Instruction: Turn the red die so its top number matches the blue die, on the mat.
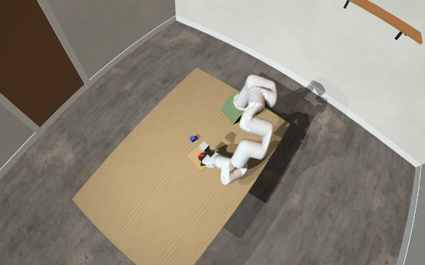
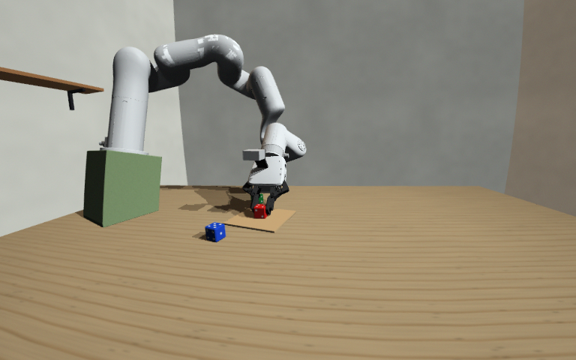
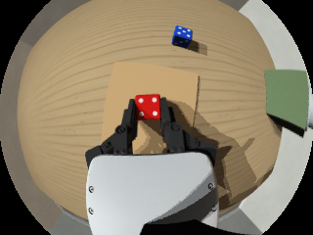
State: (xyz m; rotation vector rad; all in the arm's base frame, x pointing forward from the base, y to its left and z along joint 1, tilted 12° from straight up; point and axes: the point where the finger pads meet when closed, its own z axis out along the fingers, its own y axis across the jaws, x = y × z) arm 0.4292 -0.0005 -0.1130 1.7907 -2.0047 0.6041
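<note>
Now: the red die 10 mm to the right of my hand and 10 mm below it. Round my hand: blue die 70 mm behind, 130 mm to the right, 20 mm below; then tan mat 10 mm to the right, 30 mm below; then green die 40 mm behind, 120 mm to the left, 20 mm below.
</note>
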